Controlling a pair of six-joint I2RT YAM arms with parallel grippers.
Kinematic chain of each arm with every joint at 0, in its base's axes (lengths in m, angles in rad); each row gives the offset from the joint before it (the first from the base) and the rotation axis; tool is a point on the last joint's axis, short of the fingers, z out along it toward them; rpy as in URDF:
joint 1: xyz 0 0 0.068 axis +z
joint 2: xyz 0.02 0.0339 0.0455 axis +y
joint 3: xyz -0.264 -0.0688 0 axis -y
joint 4: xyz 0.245 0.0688 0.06 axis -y
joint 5: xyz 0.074 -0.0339 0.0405 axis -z
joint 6: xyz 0.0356 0 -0.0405 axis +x
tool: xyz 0 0 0 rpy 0 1.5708 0
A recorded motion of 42 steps. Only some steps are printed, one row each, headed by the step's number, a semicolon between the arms.
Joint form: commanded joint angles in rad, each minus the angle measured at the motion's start. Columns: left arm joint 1, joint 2, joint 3, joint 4, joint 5, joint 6; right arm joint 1, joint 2, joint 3, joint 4, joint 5, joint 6.
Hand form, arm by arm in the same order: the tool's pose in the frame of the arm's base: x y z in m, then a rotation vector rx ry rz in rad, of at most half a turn. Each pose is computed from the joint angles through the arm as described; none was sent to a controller.
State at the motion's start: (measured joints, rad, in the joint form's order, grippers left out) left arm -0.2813 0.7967 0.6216 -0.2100 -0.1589 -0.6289; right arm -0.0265 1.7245 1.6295 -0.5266 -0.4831 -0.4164
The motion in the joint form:
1: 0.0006 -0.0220 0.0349 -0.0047 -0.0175 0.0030; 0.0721 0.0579 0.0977 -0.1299 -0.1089 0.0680
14: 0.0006 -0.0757 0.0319 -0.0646 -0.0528 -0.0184; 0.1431 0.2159 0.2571 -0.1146 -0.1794 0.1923
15: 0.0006 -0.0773 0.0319 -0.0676 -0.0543 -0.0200; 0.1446 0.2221 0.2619 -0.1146 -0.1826 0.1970
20: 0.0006 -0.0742 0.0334 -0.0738 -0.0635 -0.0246; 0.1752 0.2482 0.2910 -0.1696 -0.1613 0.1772
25: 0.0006 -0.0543 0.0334 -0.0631 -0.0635 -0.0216; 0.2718 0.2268 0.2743 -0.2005 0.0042 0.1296
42: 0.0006 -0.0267 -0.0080 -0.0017 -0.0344 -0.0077; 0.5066 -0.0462 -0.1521 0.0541 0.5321 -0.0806
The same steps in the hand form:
1: 0.1793 -0.0452 0.2932 -0.4488 1.8704 -0.4462; 0.4005 0.0382 0.3504 -0.7207 2.0649 0.5033
14: 0.1680 -0.0407 0.2946 -0.4921 1.8639 -0.4242; 0.4361 0.0731 0.3410 -0.7058 2.0605 0.6844
15: 0.1676 -0.0405 0.2946 -0.4946 1.8645 -0.4233; 0.4374 0.0740 0.3400 -0.7040 2.0625 0.6919
20: 0.1680 -0.0403 0.2940 -0.5054 1.8679 -0.4145; 0.4381 0.0872 0.3339 -0.7409 2.1046 0.6928
25: 0.1718 -0.0414 0.2920 -0.5034 1.8773 -0.4085; 0.4239 0.1230 0.3331 -0.8273 2.1435 0.5379
42: 0.1782 -0.0443 0.2792 -0.4730 1.8970 -0.4230; 0.3432 0.1767 0.3176 -1.0298 1.9938 -0.0641

